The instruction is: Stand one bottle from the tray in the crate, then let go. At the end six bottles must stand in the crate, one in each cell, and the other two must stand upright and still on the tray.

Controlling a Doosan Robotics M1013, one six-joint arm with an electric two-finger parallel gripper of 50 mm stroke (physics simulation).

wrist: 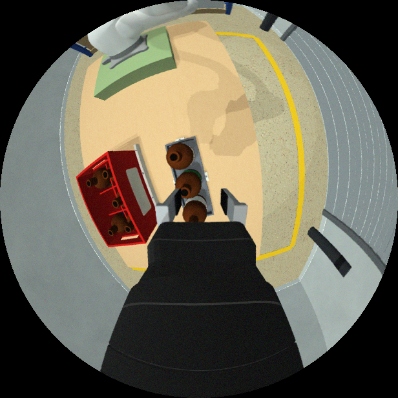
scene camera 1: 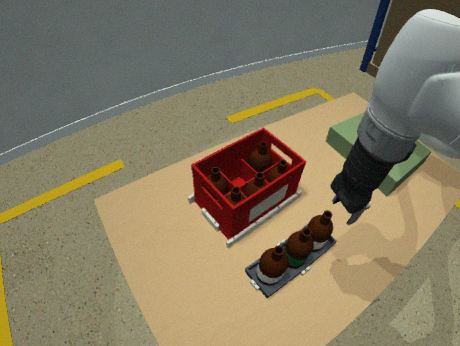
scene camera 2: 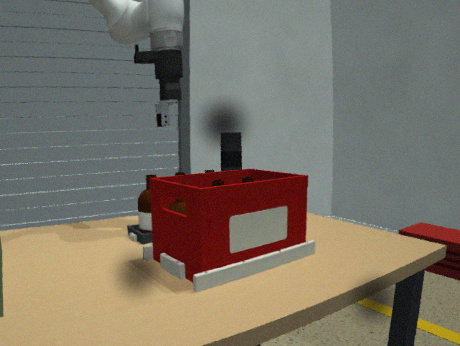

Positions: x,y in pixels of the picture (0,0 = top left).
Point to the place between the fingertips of my gripper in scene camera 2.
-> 163,125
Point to a red crate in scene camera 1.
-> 233,160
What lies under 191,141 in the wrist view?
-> A dark tray.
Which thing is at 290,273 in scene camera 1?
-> A dark tray.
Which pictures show my gripper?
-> The wrist view, scene camera 1 and scene camera 2: all of them.
